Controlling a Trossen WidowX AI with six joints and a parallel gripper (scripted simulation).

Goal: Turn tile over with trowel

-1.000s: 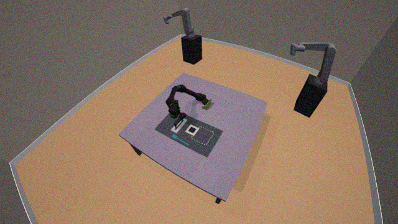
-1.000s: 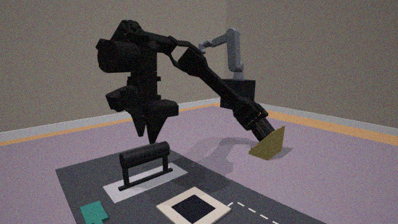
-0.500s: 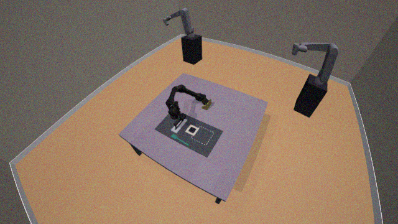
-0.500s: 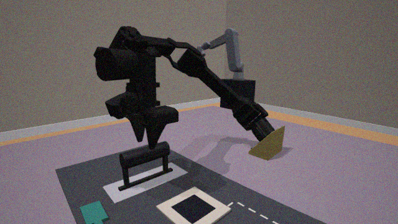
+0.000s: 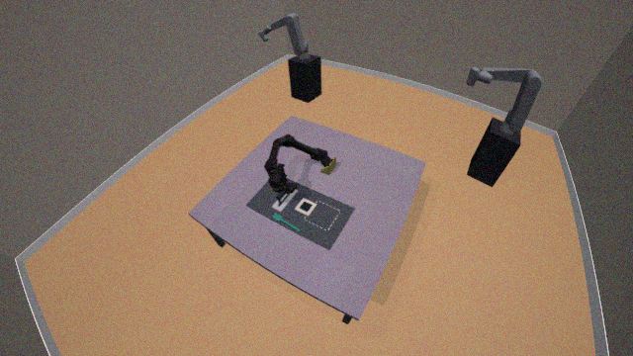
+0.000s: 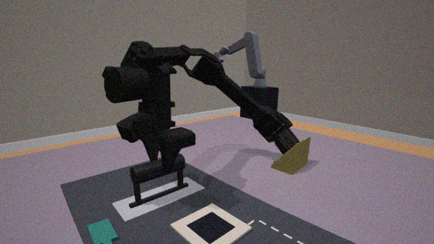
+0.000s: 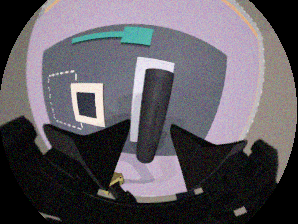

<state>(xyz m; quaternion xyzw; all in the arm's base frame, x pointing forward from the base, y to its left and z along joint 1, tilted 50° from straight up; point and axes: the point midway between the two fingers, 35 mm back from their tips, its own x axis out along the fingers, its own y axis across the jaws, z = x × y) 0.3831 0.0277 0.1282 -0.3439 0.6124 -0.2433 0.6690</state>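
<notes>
My gripper tip is 12 cm to the right of the dark mat and 9 cm above it. Round my gripper tip: teal trowel: 14 cm ahead, 11 cm to the left, 7 cm below; then tile: 2 cm behind, 16 cm to the left, 7 cm below.
</notes>
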